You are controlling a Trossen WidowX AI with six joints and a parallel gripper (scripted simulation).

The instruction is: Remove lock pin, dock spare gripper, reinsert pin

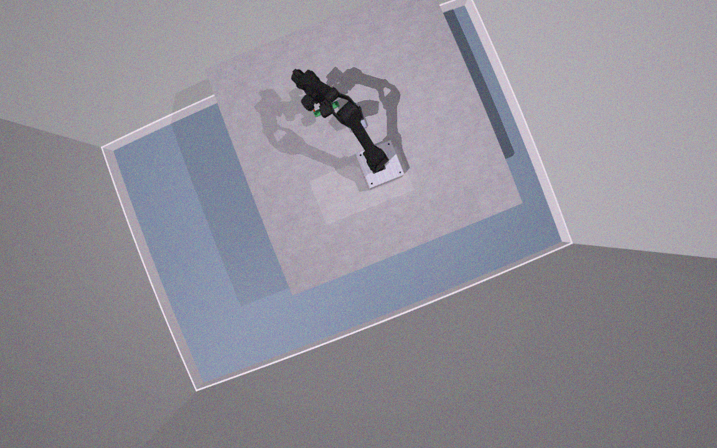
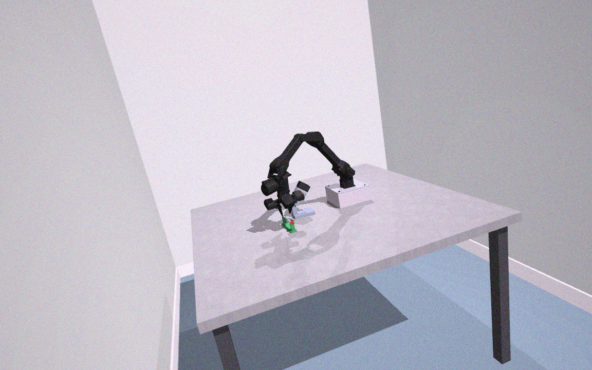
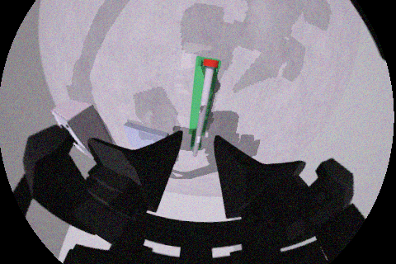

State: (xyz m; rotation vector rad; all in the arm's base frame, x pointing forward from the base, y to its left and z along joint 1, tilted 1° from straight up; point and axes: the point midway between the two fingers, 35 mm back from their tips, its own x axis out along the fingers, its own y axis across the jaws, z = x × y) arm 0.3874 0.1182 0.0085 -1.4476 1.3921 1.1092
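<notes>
My gripper tip is 10 mm to the right of the green cradle and 40 mm above it. Round my gripper tip: grey mount 100 mm behind, 110 mm to the right, 10 mm below; then spare gripper 120 mm behind, 110 mm to the right, 50 mm above.
</notes>
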